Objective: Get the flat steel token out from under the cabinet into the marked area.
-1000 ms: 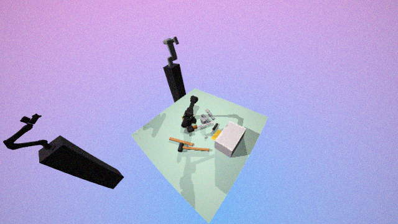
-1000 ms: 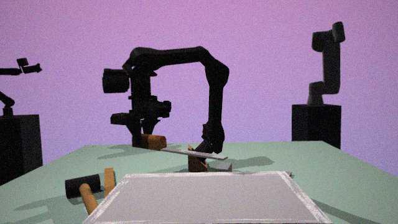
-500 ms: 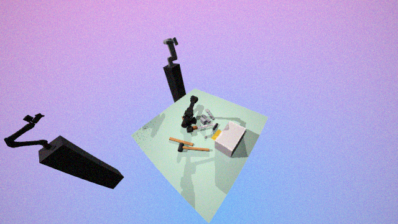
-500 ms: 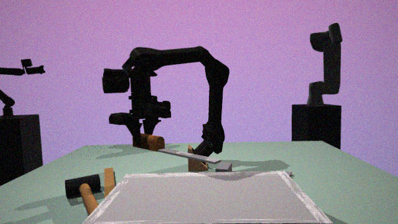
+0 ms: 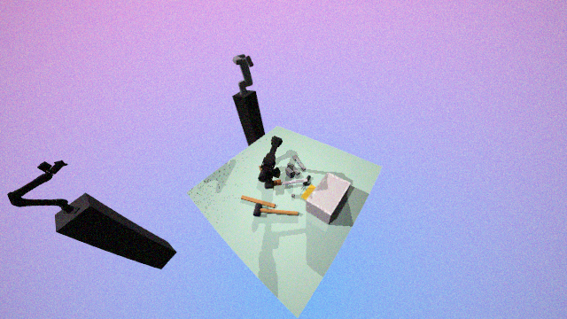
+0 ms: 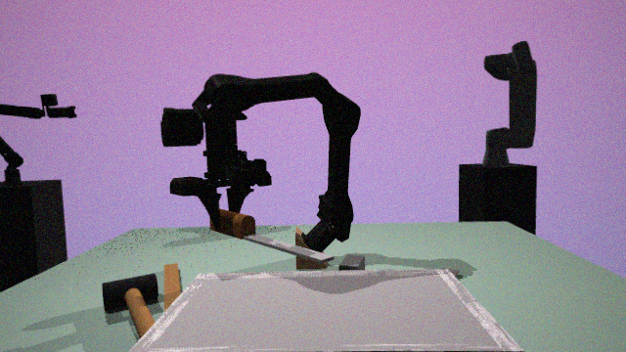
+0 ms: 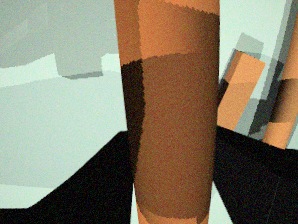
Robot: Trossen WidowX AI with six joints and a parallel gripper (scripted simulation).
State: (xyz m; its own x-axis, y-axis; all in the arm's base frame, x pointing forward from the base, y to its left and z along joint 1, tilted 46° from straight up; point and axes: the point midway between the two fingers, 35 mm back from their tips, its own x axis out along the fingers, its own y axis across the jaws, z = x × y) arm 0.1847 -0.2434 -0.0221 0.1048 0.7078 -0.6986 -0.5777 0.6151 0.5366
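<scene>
Now: the small grey piece 150 mm ahead of my gripper tip, 60 mm to the left of it and 140 mm below it. Round my gripper tip: grey tool: 430 mm to the left, 140 mm below; flat wooden stick: 80 mm behind, 120 mm to the right, 140 mm below; grey block: 20 mm ahead, 240 mm to the left, 110 mm below.
</scene>
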